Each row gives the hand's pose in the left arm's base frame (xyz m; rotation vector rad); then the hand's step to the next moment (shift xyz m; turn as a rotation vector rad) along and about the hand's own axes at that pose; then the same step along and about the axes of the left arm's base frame.
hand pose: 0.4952 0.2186 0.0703 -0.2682 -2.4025 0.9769
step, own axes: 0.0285 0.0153 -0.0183 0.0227 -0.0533 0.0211
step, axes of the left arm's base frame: -0.0143 0.0323 0.0117 -0.0297 -0.0424 0.0334
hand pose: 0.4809 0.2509 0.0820 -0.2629 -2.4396 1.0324
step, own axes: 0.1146 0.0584 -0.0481 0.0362 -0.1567 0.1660
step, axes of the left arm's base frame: -0.0762 0.1109 0.0274 -0.1124 -0.2005 0.0248
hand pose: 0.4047 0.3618 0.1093 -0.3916 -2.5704 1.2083
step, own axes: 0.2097 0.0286 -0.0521 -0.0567 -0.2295 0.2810
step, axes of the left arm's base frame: -0.1720 0.1286 0.0370 -0.0765 -0.3592 -0.0012
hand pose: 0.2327 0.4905 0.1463 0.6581 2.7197 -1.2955
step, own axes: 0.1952 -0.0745 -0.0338 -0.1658 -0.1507 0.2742
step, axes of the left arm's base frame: -0.2026 0.0527 0.0311 0.0550 -0.3486 -0.0291
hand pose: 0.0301 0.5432 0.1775 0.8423 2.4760 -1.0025
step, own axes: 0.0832 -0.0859 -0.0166 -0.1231 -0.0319 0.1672
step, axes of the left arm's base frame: -0.1199 -0.0045 0.0137 0.0885 -0.1868 -0.0375
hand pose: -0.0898 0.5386 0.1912 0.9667 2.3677 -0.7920
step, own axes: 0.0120 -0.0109 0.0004 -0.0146 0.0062 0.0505
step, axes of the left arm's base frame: -0.0157 -0.0010 -0.0038 0.0238 -0.0364 -0.0301
